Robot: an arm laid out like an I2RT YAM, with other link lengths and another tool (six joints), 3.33 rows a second.
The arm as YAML. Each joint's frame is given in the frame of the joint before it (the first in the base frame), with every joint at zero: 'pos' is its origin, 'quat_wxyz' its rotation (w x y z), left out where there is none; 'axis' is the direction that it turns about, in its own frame. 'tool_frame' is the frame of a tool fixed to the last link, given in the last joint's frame.
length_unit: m
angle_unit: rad
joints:
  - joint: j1
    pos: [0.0, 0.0, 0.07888]
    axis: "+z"
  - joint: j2
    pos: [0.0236, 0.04, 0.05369]
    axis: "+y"
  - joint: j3
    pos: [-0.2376, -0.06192, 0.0]
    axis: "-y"
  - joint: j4
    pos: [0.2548, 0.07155, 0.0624]
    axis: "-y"
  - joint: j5
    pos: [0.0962, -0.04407, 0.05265]
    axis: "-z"
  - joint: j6
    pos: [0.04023, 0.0, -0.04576]
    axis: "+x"
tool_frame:
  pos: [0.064, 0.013, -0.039]
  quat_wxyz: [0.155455, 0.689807, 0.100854, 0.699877]
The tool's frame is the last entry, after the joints.
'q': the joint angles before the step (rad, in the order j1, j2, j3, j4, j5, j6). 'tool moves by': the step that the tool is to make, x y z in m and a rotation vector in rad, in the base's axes. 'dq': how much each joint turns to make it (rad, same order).
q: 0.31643, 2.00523, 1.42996, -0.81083, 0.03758, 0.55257
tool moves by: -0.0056, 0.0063, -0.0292, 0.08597, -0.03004, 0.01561
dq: 0.00004, 0.00013, -0.13567, 0.19113, -0.07400, 0.00003
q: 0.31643, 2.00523, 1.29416, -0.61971, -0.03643, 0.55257
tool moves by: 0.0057, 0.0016, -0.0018, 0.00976, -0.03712, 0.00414
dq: -0.00004, 0.00011, -0.01249, 0.05075, 0.00113, -0.00462
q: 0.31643, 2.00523, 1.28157, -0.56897, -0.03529, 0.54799
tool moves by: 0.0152, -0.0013, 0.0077, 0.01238, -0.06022, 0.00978
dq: -0.01331, -0.00122, 0.02150, 0.03756, -0.00075, -0.02400
